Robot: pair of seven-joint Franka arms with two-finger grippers.
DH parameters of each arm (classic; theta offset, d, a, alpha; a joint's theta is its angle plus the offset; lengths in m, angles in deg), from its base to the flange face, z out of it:
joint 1: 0 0.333 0 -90
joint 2: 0 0 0 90
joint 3: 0 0.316 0.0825 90
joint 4: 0 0 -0.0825 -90
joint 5: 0 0.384 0 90
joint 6: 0 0 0.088 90
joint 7: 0 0.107 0 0
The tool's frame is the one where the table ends.
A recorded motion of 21 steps. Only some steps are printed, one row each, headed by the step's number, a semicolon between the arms.
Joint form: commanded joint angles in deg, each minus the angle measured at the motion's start. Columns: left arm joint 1, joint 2, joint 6, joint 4, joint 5, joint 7, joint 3; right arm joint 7, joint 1, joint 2, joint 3, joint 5, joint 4, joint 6.
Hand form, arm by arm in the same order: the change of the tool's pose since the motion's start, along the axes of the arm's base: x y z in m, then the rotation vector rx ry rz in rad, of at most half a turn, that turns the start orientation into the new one. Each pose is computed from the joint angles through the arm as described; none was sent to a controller.
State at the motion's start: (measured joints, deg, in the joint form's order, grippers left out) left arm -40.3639 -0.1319 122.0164 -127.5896 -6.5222 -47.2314 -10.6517; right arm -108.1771 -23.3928 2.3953 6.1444 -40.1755 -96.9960 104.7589
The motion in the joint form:
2: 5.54 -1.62 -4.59 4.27 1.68 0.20 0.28; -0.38 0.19 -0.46 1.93 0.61 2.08 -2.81
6: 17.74 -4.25 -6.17 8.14 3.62 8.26 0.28; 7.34 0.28 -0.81 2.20 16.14 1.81 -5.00
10: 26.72 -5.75 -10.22 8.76 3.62 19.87 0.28; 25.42 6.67 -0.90 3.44 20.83 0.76 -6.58
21: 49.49 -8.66 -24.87 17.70 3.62 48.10 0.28; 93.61 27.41 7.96 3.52 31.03 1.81 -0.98
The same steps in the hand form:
2: 0.0456 0.0282 0.0410 -0.0007 -0.0334 0.0750; 0.0024 0.0188 0.0185 0.0046 -0.0040 0.0095
6: 0.1229 0.1104 0.0935 -0.0356 -0.1243 0.1296; 0.0015 0.0419 0.0043 0.2620 -0.1139 -0.1519
10: 0.1545 0.1858 0.1059 -0.0217 -0.1011 0.0810; 0.0171 0.1228 -0.0087 0.3346 -0.2196 -0.3253
21: 0.1869 0.3822 0.1843 -0.0347 -0.0610 -0.0228; 0.0555 0.3517 -0.0864 0.4514 -0.5419 -1.1187

